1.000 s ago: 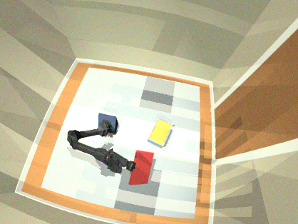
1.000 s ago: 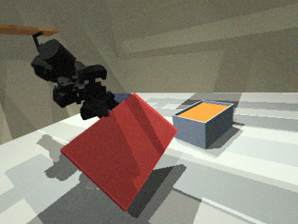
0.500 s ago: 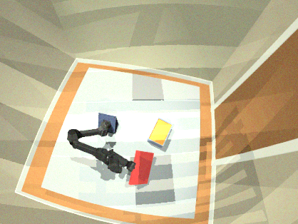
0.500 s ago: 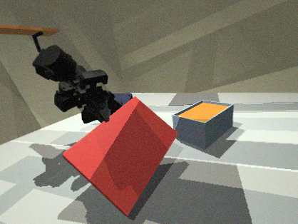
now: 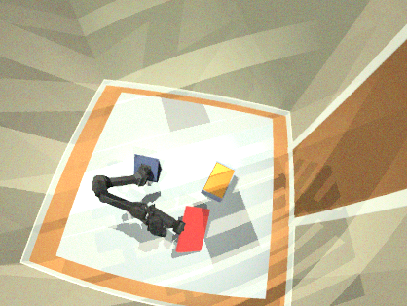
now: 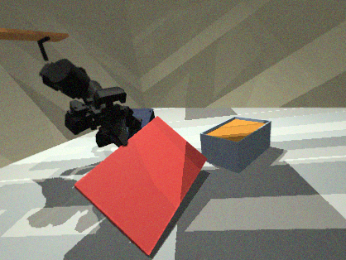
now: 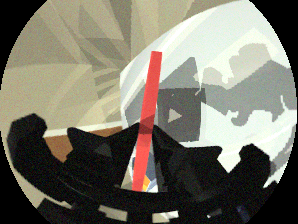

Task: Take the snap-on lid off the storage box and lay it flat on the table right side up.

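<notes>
My gripper tip is 60 mm short of the red lid, 10 mm to the right of it and 50 mm above it. Round my gripper tip: storage box 150 mm ahead, 340 mm to the left, 110 mm below.
</notes>
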